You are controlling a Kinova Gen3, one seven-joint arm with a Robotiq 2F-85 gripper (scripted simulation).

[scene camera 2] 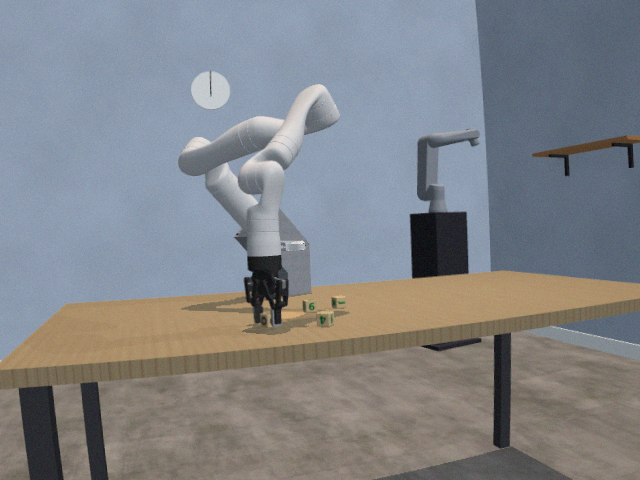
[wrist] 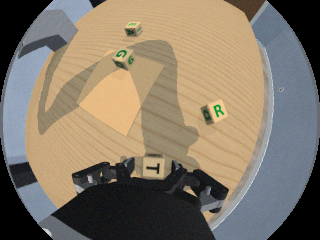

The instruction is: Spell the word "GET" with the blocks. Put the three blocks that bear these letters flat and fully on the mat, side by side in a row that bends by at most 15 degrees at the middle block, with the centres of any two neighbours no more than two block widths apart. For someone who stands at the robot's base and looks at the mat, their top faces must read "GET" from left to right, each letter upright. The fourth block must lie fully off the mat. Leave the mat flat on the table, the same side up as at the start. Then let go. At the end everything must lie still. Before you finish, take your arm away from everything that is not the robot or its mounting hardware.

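My gripper is visible in scene camera 2 (pixel 267 324) and also in the wrist view (pixel 152 164).
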